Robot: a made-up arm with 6 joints.
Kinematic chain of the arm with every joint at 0, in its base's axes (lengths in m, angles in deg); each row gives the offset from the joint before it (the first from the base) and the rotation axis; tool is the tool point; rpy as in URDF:
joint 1: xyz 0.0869 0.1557 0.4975 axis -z
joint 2: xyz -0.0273 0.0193 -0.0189 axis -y
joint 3: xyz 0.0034 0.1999 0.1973 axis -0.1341 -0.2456 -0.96
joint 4: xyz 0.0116 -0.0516 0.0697 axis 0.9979 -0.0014 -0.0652
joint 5: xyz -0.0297 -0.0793 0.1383 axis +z
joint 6: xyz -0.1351 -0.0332 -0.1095 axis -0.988 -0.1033 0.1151
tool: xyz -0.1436 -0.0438 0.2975 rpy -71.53 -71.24 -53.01
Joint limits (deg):
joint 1: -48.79..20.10
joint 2: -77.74..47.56
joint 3: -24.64..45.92
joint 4: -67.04..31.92
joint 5: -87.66..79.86
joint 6: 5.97..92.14
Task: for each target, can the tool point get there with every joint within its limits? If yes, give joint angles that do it. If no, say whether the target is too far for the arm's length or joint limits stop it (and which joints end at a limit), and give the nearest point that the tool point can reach.
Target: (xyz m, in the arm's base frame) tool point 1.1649 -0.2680 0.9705
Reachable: no: too far | nearest point 0.7380 -0.0011 0.7661 | short by 0.543 m
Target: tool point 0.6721 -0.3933 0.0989
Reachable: no: joint limits stop it (at a limit: joint 1, joint 2, joint 3, joint 5, joint 6) | nearest point 0.5292 -0.2175 0.3993 | short by 0.376 m
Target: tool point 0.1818 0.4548 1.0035
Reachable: yes | joints -7.34 -64.16 11.95 -4.21 18.05 79.32
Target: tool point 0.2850 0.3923 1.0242
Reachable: yes | joints -2.74 -57.60 -13.48 -30.17 4.92 49.19
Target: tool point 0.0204 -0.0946 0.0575
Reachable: no: joint limits stop it (at a limit: joint 1, joint 2, joint 4, joint 5, joint 6) | nearest point -0.1315 -0.1753 0.2469 | short by 0.256 m
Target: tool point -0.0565 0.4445 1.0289
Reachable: yes | joints -36.25 -51.47 4.42 -45.49 18.30 63.97
